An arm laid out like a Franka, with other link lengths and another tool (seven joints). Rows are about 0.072 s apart.
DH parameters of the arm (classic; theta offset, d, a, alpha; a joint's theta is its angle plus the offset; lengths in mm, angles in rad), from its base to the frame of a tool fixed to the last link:
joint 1: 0 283.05 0 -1.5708
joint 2: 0 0 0 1.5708
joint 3: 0 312.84 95.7 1.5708
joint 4: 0 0 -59.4 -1.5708
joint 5: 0 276.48 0 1.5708
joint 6: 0 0 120.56 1.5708
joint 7: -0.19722 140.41 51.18 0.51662
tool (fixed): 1.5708 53.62 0 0
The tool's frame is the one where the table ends.
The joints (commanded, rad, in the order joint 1, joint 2, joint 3, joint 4, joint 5, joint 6, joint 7), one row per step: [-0.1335 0.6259 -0.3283 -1.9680 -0.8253 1.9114 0.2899]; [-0.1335 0.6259 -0.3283 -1.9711 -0.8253 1.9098 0.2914]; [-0.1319 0.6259 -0.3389 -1.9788 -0.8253 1.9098 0.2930]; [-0.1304 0.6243 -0.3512 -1.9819 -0.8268 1.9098 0.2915]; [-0.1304 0.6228 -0.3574 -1.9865 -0.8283 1.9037 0.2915]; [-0.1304 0.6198 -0.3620 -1.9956 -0.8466 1.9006 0.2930]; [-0.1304 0.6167 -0.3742 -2.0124 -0.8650 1.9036 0.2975]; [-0.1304 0.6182 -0.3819 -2.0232 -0.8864 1.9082 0.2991]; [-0.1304 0.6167 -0.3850 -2.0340 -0.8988 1.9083 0.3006]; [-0.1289 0.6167 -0.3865 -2.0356 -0.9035 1.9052 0.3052]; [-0.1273 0.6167 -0.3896 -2.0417 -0.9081 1.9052 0.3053]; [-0.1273 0.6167 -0.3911 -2.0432 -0.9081 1.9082 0.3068]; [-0.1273 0.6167 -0.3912 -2.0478 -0.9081 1.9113 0.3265]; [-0.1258 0.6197 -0.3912 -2.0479 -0.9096 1.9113 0.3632]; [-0.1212 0.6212 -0.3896 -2.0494 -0.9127 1.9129 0.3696]
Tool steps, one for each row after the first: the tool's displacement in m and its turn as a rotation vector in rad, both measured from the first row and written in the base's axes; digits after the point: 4 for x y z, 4 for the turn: [-0.0017 0.0002 -0.0006 -0.0003 0.0032 -0.0021]; [-0.0072 -0.0030 -0.0009 -0.0045 0.0100 -0.0114]; [-0.0110 -0.0077 0.0010 -0.0103 0.0135 -0.0185]; [-0.0157 -0.0105 0.0019 -0.0149 0.0220 -0.0264]; [-0.0205 -0.0135 0.0030 -0.0240 0.0358 -0.0192]; [-0.0290 -0.0185 0.0034 -0.0341 0.0504 -0.0177]; [-0.0344 -0.0222 0.0025 -0.0418 0.0655 -0.0066]; [-0.0391 -0.0233 0.0020 -0.0451 0.0774 -0.0014]; [-0.0402 -0.0240 0.0024 -0.0513 0.0803 -0.0011]; [-0.0430 -0.0243 0.0018 -0.0523 0.0876 0.0006]; [-0.0433 -0.0246 0.0016 -0.0524 0.0858 -0.0001]; [-0.0439 -0.0246 0.0006 -0.0623 0.0755 -0.0081]; [-0.0429 -0.0257 -0.0001 -0.0868 0.0567 -0.0214]; [-0.0412 -0.0235 -0.0011 -0.0900 0.0551 -0.0151]
